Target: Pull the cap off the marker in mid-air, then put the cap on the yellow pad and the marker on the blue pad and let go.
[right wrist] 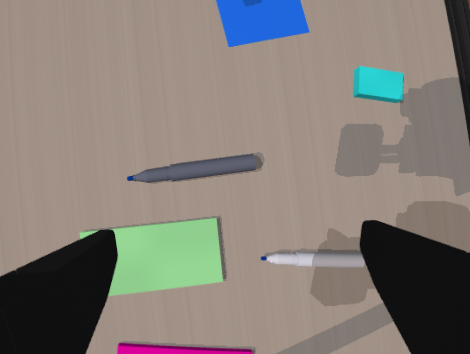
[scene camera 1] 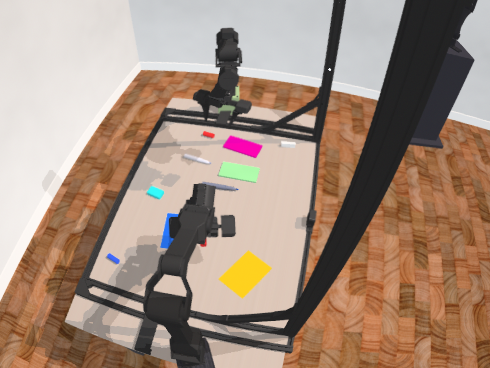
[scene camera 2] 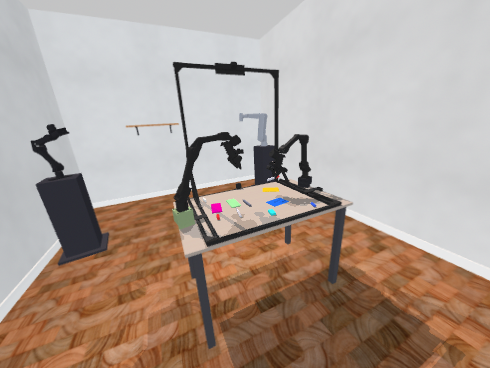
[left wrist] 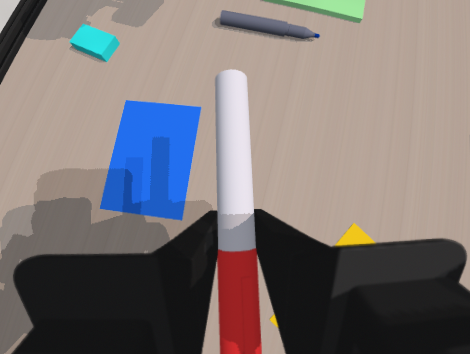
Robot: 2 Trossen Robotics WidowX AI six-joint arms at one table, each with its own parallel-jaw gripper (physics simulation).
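Frame: origin at the left arm's base, x ahead, y left, z up, level; metres.
Seen in the pictures: left gripper, between the fingertips: [scene camera 2: 273, 178] [left wrist: 235, 218]; right gripper, between the fingertips: [right wrist: 239, 239] [scene camera 1: 217, 124] [scene camera 2: 239, 168]; left arm's base, origin of its link: [scene camera 1: 192, 355] [scene camera 2: 305, 176]; right arm's base, origin of its link: [scene camera 2: 182, 209].
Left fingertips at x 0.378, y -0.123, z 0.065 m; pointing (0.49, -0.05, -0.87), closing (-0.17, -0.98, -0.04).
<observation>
Pixels of each thing's top centre, then the offset from my left fingertips to it.
- white barrel, centre of its top: [left wrist: 235, 200] 0.002 m right, 0.008 m ahead, 0.015 m up
- red cap, centre of its top: [left wrist: 239, 311] 0.006 m left, 0.038 m back, 0.017 m up
- yellow pad, centre of its top: [left wrist: 347, 302] [scene camera 1: 245, 273] [scene camera 2: 270, 189] 0.103 m right, 0.117 m back, 0.152 m down
- grey pen, centre of its top: [right wrist: 191, 169] [left wrist: 271, 20] [scene camera 1: 220, 185] 0.102 m right, 0.253 m ahead, 0.134 m down
- white pen, centre of its top: [right wrist: 315, 260] [scene camera 1: 197, 158] 0.043 m right, 0.417 m ahead, 0.136 m down
- cyan block, centre of its top: [right wrist: 381, 83] [left wrist: 91, 38] [scene camera 1: 155, 191] 0.151 m left, 0.290 m ahead, 0.137 m down
- green block, centre of its top: [right wrist: 152, 257] [scene camera 1: 239, 171] 0.192 m right, 0.310 m ahead, 0.144 m down
- magenta block, centre of its top: [scene camera 1: 242, 145] [scene camera 2: 216, 207] 0.241 m right, 0.445 m ahead, 0.144 m down
The marker has a white barrel [left wrist: 233, 145] and a red cap [scene camera 1: 203, 244] [left wrist: 239, 295], joined together. My left gripper [scene camera 2: 274, 176] [left wrist: 235, 218] is shut on the marker near the seam and holds it above the table. In scene camera 1 the arm hides most of the marker. The blue pad [scene camera 1: 166, 237] [scene camera 2: 277, 202] [left wrist: 155, 117] [right wrist: 265, 25] lies left of the marker in the left wrist view. The yellow pad [scene camera 1: 245, 274] [scene camera 2: 270, 190] [left wrist: 354, 236] lies to the right. My right gripper [scene camera 1: 215, 119] [scene camera 2: 239, 161] [right wrist: 239, 239] is open and empty, high over the other end.
A grey pen [scene camera 1: 222, 187] [left wrist: 255, 23] [right wrist: 215, 166], a white pen [scene camera 1: 196, 159] [right wrist: 330, 259], a cyan block [scene camera 1: 155, 192] [right wrist: 378, 84], a green block [scene camera 1: 239, 172] [right wrist: 170, 255] and a magenta block [scene camera 1: 242, 146] lie on the table. Small red [scene camera 1: 208, 134], white [scene camera 1: 288, 144] and blue [scene camera 1: 113, 258] pieces lie near its edges.
</observation>
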